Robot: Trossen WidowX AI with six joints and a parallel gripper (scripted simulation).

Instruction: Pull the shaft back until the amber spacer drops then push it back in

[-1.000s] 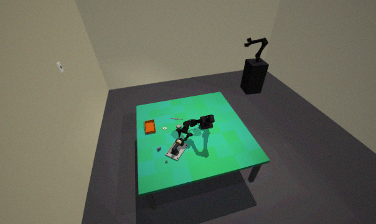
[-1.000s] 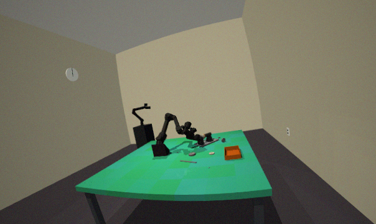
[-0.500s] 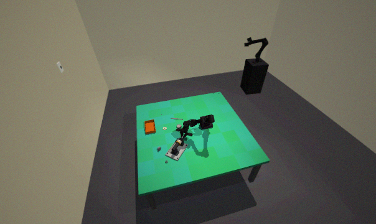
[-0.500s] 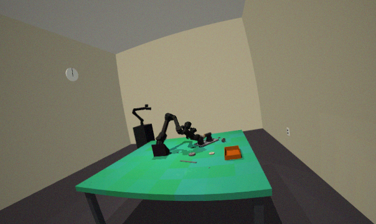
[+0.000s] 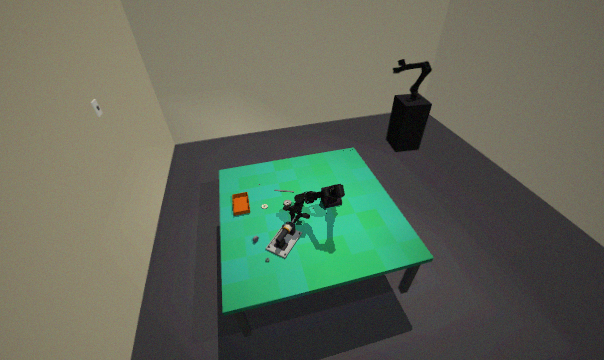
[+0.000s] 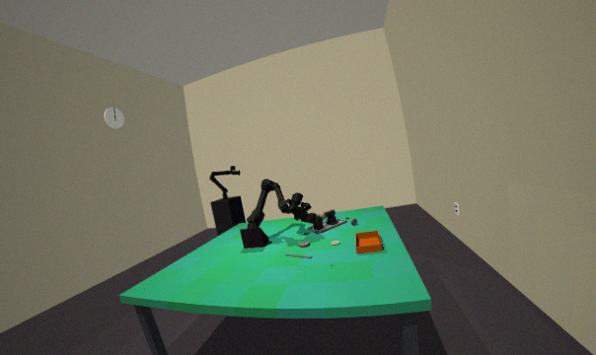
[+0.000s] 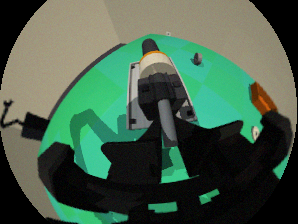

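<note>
Now: the grey shaft 30 mm ahead of my gripper tip, 40 mm to the left of it and 20 mm above it. The rest, counted from my gripper tip: pale washer 190 mm ahead, 250 mm to the right, 50 mm below; then grey disc 10 mm ahead, 260 mm to the right, 50 mm below; then orange tray 360 mm ahead, 300 mm to the right, 50 mm below.
</note>
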